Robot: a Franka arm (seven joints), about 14 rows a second.
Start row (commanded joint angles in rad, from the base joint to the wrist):
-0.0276 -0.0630 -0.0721 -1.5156 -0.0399 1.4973 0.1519
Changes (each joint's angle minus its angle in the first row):
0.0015 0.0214 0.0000 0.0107 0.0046 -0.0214 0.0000
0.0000 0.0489 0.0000 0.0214 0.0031 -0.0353 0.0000
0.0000 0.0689 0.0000 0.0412 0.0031 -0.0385 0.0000
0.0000 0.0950 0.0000 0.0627 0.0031 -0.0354 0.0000
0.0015 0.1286 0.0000 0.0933 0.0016 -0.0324 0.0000
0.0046 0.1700 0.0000 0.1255 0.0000 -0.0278 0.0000
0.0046 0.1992 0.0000 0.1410 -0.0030 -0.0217 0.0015
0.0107 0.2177 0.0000 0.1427 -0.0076 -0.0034 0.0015
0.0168 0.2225 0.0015 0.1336 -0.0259 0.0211 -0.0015
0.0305 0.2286 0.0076 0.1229 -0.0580 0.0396 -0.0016
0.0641 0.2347 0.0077 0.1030 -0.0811 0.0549 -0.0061
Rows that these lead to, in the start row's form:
-0.0261 -0.0416 -0.0721 -1.5049 -0.0353 1.4759 0.1519
-0.0276 -0.0141 -0.0721 -1.4942 -0.0368 1.4620 0.1519
-0.0276 0.0059 -0.0721 -1.4744 -0.0368 1.4588 0.1519
-0.0276 0.0320 -0.0721 -1.4529 -0.0368 1.4619 0.1519
-0.0261 0.0656 -0.0721 -1.4223 -0.0383 1.4649 0.1519
-0.0230 0.1070 -0.0721 -1.3901 -0.0399 1.4695 0.1519
-0.0230 0.1362 -0.0721 -1.3746 -0.0429 1.4756 0.1534
-0.0169 0.1547 -0.0721 -1.3729 -0.0475 1.4939 0.1534
-0.0108 0.1595 -0.0706 -1.3820 -0.0658 1.5184 0.1504
0.0029 0.1656 -0.0645 -1.3927 -0.0979 1.5369 0.1503
0.0365 0.1717 -0.0644 -1.4126 -0.1210 1.5522 0.1458

